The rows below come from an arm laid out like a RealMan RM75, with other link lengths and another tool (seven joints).
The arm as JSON. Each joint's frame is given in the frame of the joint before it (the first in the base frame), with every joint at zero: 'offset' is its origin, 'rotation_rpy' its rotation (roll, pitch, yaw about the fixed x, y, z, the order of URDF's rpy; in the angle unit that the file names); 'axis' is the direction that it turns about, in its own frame. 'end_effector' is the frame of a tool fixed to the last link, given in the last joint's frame.
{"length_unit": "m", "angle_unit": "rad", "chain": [
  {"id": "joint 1", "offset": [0.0, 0.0, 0.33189], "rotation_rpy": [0.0, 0.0, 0.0], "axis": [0.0, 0.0, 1.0]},
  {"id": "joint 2", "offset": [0.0, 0.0, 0.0], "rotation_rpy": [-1.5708, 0.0, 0.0], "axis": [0.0, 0.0, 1.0]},
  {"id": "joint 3", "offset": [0.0, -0.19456, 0.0], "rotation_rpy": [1.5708, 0.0, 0.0], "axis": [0.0, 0.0, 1.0]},
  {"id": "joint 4", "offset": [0.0, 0.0, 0.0], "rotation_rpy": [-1.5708, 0.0, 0.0], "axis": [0.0, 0.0, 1.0]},
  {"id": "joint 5", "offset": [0.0, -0.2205, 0.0], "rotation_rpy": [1.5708, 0.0, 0.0], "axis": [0.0, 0.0, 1.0]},
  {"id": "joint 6", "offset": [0.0, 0.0, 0.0], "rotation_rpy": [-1.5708, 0.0, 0.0], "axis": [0.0, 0.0, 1.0]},
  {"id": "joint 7", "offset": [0.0, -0.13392, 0.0], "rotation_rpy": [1.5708, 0.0, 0.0], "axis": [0.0, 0.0, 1.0]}
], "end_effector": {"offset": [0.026, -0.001, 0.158], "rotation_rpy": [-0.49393, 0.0, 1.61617]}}
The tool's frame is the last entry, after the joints.
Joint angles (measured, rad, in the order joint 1, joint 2, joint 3, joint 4, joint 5, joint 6, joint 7), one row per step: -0.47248 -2.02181 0.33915 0.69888 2.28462 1.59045 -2.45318; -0.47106 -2.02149 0.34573 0.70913 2.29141 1.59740 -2.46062; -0.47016 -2.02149 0.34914 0.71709 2.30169 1.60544 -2.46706; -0.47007 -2.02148 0.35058 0.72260 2.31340 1.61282 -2.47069; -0.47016 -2.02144 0.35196 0.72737 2.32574 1.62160 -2.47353; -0.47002 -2.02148 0.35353 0.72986 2.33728 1.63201 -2.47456; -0.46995 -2.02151 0.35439 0.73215 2.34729 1.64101 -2.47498; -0.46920 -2.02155 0.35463 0.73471 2.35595 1.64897 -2.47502; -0.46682 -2.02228 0.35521 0.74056 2.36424 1.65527 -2.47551; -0.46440 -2.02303 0.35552 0.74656 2.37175 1.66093 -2.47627; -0.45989 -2.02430 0.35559 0.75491 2.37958 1.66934 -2.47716; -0.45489 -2.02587 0.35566 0.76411 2.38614 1.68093 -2.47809; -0.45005 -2.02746 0.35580 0.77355 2.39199 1.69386 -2.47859
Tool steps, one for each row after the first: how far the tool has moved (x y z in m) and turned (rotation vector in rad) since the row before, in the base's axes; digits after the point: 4 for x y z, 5 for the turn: -0.0007 -0.0019 -0.0002 -0.01043 0.00736 -0.00029; -0.0009 -0.0026 -0.0009 -0.01240 0.00611 0.00082; -0.0009 -0.0027 -0.0012 -0.01226 0.00612 0.00005; -0.0007 -0.0031 -0.0016 -0.01384 0.00551 -0.00090; -0.0001 -0.0037 -0.0021 -0.01546 0.00311 -0.00239; -0.0001 -0.0031 -0.0017 -0.01284 0.00280 -0.00223; -0.0004 -0.0028 -0.0012 -0.01045 0.00266 -0.00147; -0.0013 -0.0026 -0.0005 -0.00791 0.00527 0.00009; -0.0013 -0.0023 -0.0003 -0.00668 0.00503 0.00060; -0.0016 -0.0031 -0.0001 -0.00754 0.00471 0.00122; -0.0008 -0.0036 0.0000 -0.00846 0.00230 0.00000; -0.0003 -0.0037 0.0000 -0.00875 0.00136 -0.00125
